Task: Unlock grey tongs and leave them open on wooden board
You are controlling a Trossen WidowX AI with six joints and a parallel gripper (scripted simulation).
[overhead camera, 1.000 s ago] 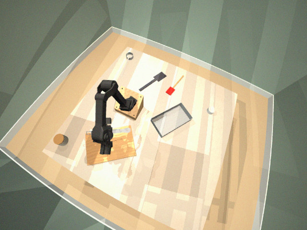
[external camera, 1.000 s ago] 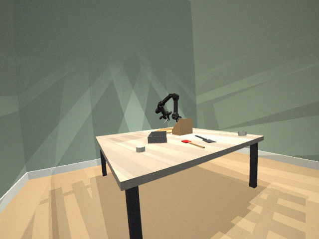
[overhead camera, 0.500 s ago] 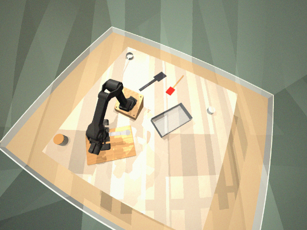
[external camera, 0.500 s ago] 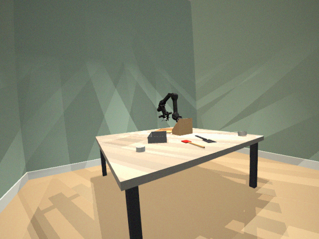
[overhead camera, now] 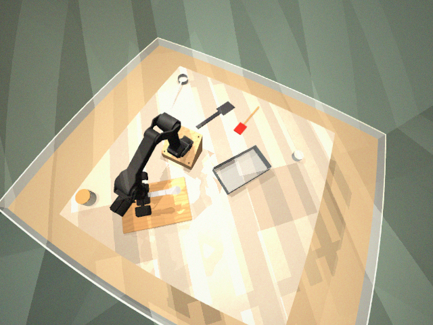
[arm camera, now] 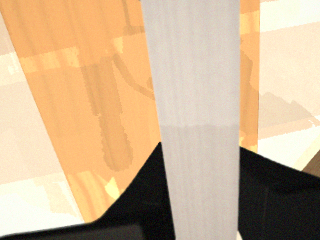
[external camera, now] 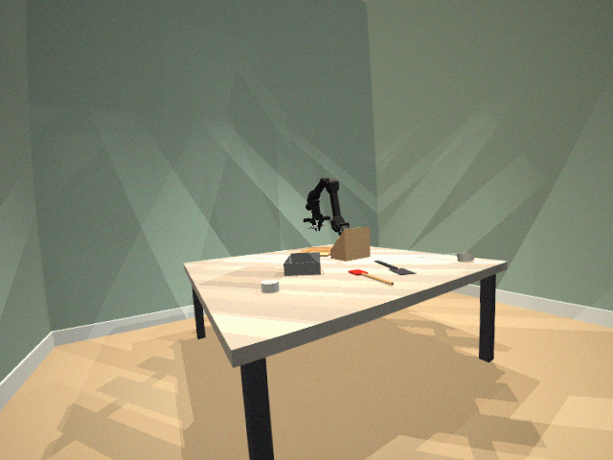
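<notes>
The wooden board lies 14 cm below my gripper tip and 1 cm ahead of it. The rest, counted from my gripper tip: black spatula: 70 cm to the left, 15 cm below, 5 cm behind; then roasting tin: 43 cm to the left, 29 cm ahead, 12 cm below; then cork cylinder: 31 cm behind, 20 cm to the right, 12 cm below.
</notes>
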